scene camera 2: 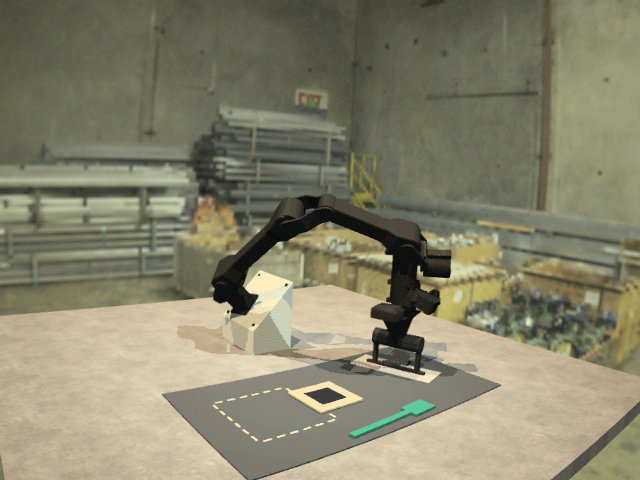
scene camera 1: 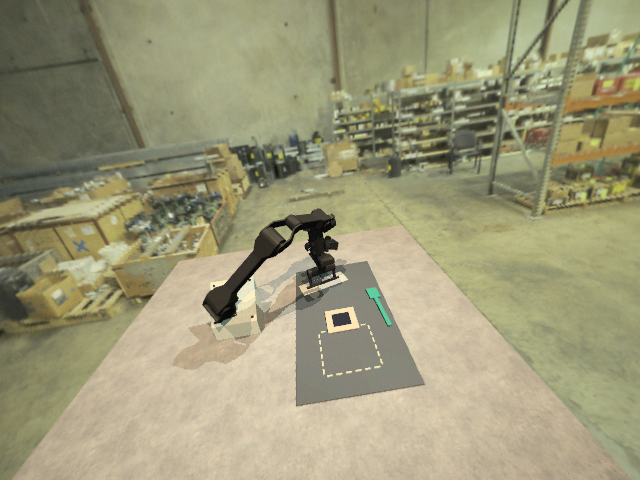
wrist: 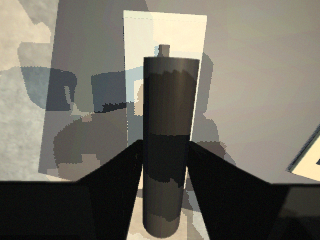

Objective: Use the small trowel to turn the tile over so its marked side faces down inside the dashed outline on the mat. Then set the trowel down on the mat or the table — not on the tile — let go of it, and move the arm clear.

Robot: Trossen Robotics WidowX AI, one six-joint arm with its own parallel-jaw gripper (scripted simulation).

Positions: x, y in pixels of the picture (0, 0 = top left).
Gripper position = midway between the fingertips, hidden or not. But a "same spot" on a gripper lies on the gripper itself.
Labels:
My gripper shows in scene camera 2, in scene camera 1 (321, 270) and in the wrist view. The same spot on my gripper: (wrist: 106, 196) is (scene camera 2: 412, 315).

